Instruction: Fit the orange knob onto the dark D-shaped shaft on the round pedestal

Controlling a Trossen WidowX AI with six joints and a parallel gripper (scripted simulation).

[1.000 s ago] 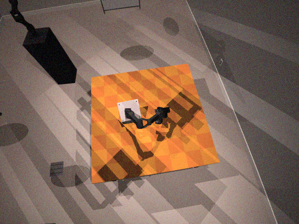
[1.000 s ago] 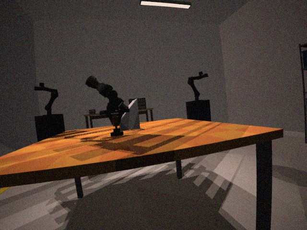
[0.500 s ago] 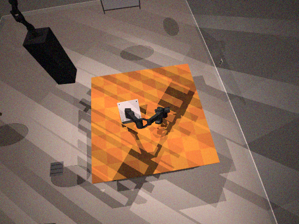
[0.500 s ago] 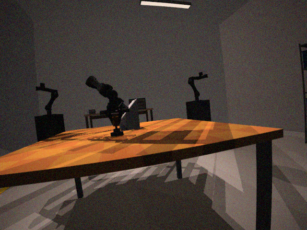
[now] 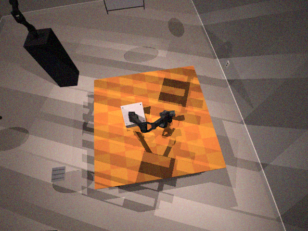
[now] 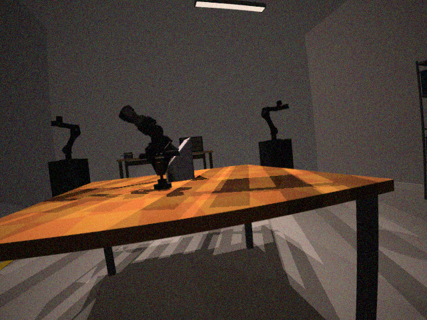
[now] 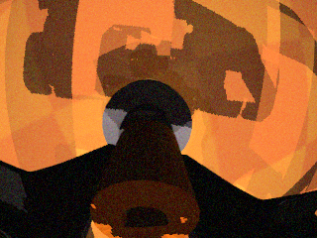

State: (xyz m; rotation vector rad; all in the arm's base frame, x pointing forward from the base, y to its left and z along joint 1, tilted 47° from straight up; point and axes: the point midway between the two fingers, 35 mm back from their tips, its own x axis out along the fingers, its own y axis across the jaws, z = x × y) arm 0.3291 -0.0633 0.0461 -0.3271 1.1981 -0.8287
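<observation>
The orange knob lies 2 cm above my gripper tip. The rest, counted from my gripper tip: round dark pedestal (4 cm below).
</observation>
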